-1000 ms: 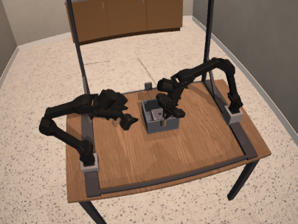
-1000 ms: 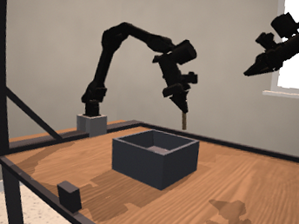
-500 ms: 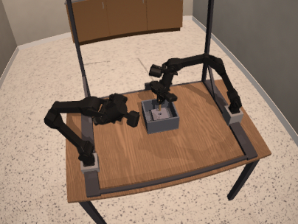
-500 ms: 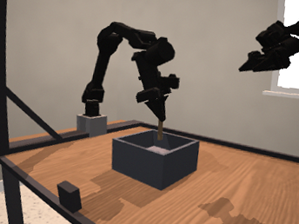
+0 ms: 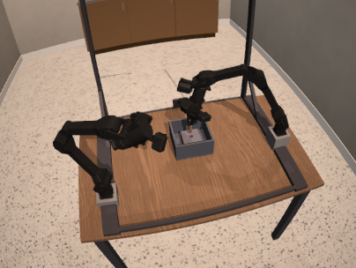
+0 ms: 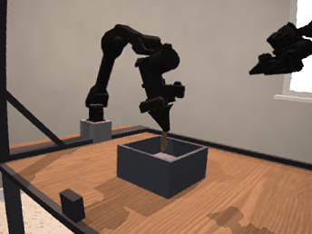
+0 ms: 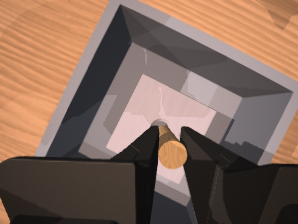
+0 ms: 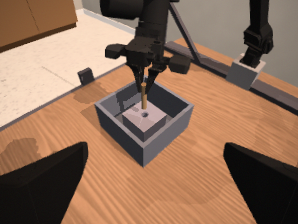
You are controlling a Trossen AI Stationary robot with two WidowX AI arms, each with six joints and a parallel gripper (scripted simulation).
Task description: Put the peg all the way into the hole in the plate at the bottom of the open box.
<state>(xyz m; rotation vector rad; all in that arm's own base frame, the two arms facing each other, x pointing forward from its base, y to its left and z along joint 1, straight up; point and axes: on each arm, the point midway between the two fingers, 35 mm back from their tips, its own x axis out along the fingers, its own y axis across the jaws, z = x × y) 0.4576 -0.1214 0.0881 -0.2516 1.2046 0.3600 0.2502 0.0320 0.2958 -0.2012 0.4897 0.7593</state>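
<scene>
The wooden peg lies 50 mm below my left hand. Also, from my left hand: box 150 mm below.
</scene>
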